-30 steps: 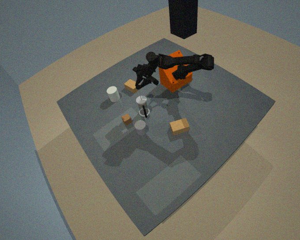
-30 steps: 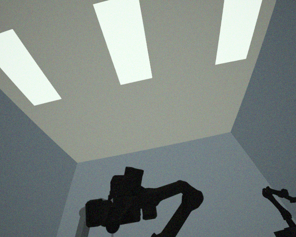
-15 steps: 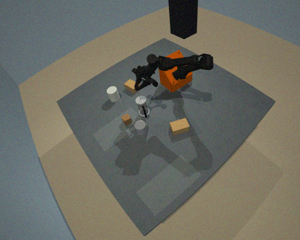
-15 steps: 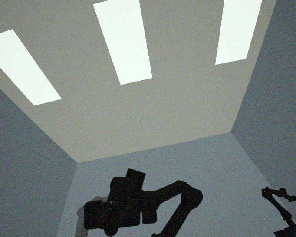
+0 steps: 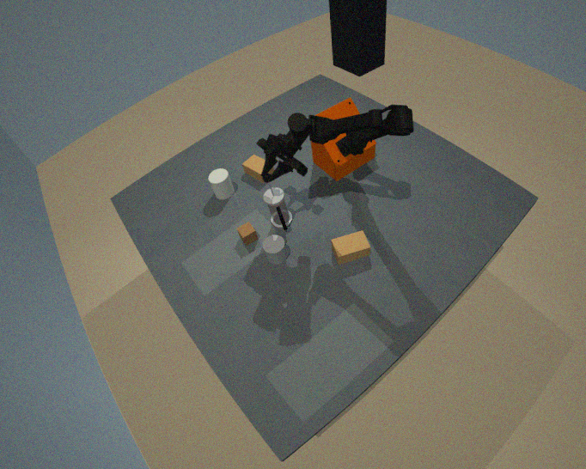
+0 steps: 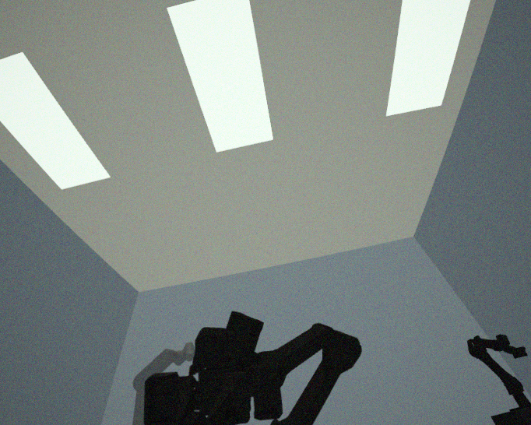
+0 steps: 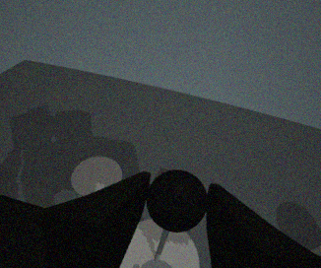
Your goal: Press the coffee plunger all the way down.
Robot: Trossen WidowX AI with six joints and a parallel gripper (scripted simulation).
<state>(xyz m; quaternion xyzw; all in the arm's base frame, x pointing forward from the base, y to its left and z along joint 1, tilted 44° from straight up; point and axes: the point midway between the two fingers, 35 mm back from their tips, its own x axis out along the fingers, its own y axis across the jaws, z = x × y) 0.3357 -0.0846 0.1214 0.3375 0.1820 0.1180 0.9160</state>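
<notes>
Now: the coffee press 10 mm behind my gripper tip, 10 mm to the left of it and 120 mm below it.
</notes>
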